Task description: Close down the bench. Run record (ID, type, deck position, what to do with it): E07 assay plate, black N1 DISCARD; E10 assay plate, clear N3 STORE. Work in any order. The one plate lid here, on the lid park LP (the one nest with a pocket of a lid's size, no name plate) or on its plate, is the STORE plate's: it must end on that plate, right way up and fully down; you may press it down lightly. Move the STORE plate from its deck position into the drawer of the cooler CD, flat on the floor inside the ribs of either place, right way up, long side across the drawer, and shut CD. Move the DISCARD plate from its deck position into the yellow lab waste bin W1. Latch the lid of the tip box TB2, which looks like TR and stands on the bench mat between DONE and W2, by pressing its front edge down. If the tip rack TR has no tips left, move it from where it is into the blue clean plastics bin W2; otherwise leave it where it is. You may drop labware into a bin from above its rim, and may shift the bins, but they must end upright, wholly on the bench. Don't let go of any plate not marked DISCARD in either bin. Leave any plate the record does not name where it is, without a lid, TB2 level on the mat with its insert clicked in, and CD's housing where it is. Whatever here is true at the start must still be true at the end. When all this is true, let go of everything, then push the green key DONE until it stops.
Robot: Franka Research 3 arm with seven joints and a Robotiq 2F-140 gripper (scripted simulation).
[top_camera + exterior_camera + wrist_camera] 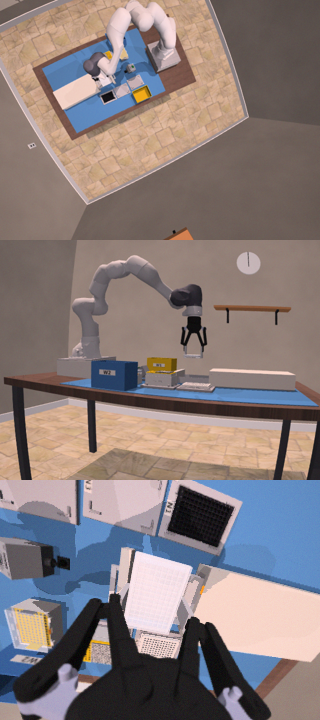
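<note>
Right now the drawer is 14 cm below my hand, 6 cm ahead of it and 4 cm to the right of it. Round my hand: white plate lid: 1 cm below; black plate: 15 cm to the left, 15 cm below, 8 cm ahead; cooler CD: 19 cm ahead, 13 cm below, 5 cm to the right.
</note>
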